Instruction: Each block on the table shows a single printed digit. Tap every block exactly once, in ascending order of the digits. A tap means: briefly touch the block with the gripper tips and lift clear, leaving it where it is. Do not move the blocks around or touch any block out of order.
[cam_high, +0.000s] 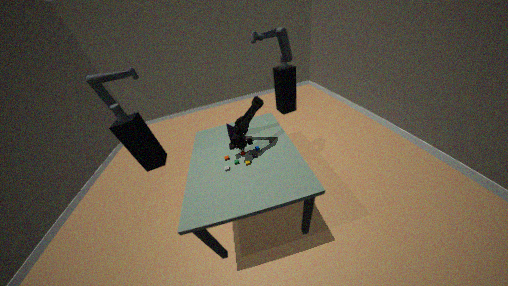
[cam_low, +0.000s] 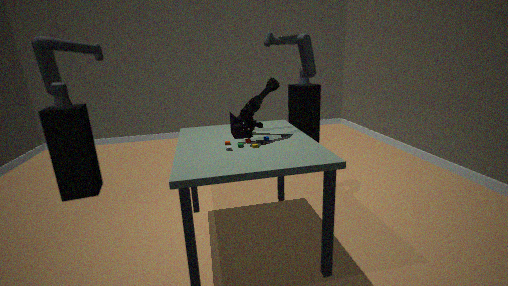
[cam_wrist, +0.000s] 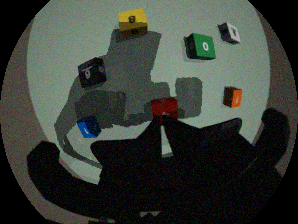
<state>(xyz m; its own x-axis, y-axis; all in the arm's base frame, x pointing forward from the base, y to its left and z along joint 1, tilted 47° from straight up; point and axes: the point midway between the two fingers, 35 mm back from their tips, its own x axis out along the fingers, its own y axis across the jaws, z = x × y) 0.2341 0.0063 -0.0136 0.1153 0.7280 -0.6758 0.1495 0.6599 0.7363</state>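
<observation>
The red block lies 10 mm to the right of my gripper tip and 10 mm below it. Round my gripper tip: green block: 80 mm to the right, 80 mm ahead, 10 mm below; dark block: 80 mm ahead, 70 mm to the left, 10 mm below; blue block: 120 mm to the left, 10 mm below, 10 mm ahead.
</observation>
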